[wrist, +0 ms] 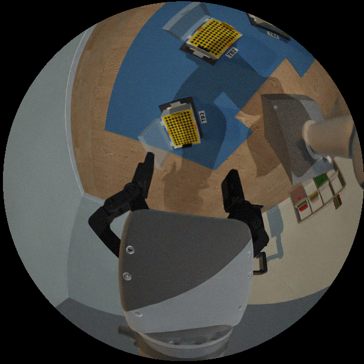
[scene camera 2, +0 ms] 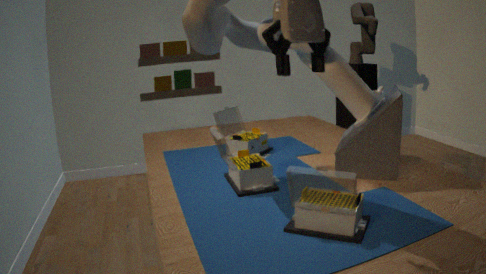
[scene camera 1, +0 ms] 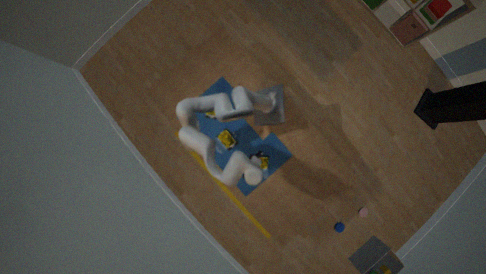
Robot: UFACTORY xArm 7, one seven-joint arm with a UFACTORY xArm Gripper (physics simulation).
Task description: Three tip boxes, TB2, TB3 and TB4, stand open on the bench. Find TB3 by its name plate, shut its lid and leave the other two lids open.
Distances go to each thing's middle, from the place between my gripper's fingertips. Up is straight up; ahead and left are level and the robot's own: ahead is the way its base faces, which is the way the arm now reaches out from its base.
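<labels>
The TB3 tip box (wrist: pixel 180 124) is 8 cm to the left of my hand and 23 cm below it.
</labels>
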